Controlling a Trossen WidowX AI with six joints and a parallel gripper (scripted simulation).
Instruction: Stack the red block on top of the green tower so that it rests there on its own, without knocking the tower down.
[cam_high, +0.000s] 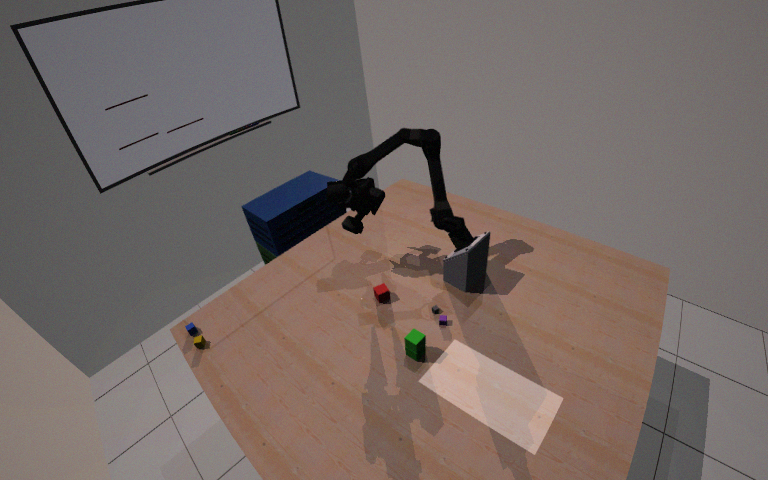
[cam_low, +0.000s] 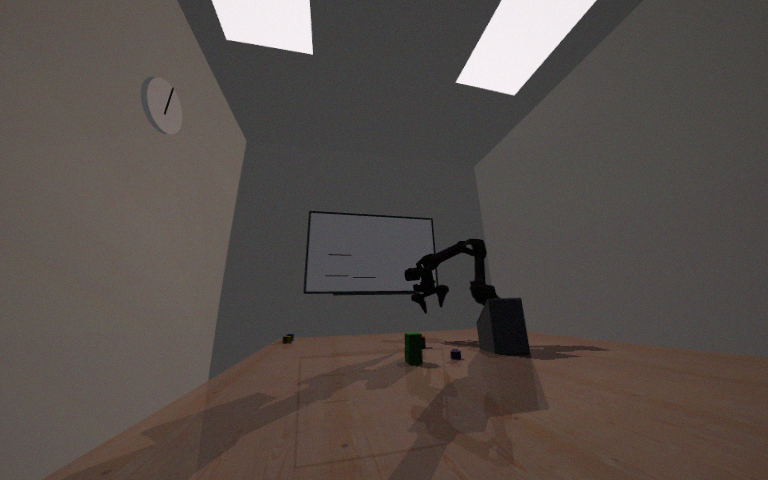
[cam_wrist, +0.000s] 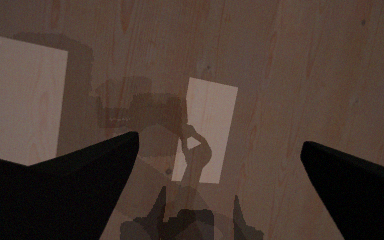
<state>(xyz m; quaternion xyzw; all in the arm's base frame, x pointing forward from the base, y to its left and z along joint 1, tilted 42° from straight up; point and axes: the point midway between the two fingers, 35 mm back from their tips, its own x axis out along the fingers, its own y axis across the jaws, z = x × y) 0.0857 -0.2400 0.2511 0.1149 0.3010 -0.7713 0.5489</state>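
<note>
The red block is 160 mm ahead of my gripper tip, 180 mm to the left of it and 110 mm below it. Round my gripper tip: yellow block 670 mm ahead, 180 mm to the right, 120 mm below; then small dark block 120 mm ahead, 360 mm to the left, 120 mm below; then purple block 150 mm ahead, 400 mm to the left, 120 mm below.
</note>
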